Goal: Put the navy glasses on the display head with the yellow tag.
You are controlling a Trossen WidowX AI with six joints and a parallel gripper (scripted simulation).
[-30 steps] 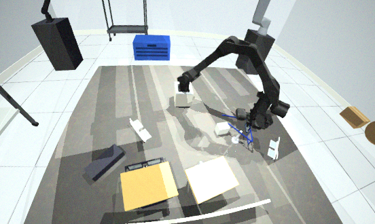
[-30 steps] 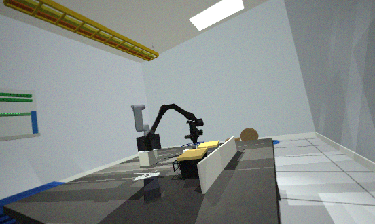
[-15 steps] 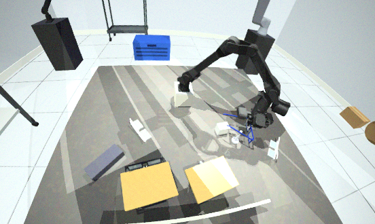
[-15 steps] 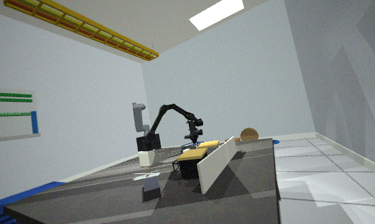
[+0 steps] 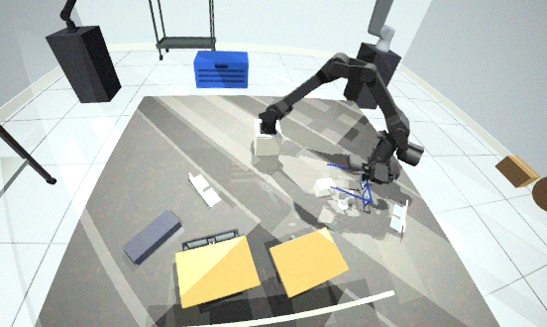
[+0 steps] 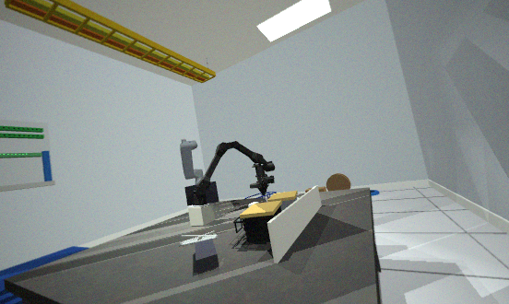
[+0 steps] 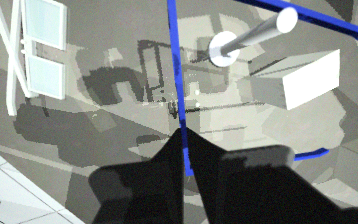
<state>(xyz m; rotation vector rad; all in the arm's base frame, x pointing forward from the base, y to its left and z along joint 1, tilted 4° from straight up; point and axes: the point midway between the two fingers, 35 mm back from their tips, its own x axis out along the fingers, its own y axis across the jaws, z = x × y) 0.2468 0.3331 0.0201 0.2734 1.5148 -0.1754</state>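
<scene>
My gripper tip is now 6 cm short of the grey peg, 9 cm to the left of it and 4 cm above it. Round my gripper tip: dark display head 23 cm ahead, 52 cm to the right; long white board 37 cm ahead, 41 cm to the right; white block 1 cm behind, 15 cm to the right, 3 cm below.
</scene>
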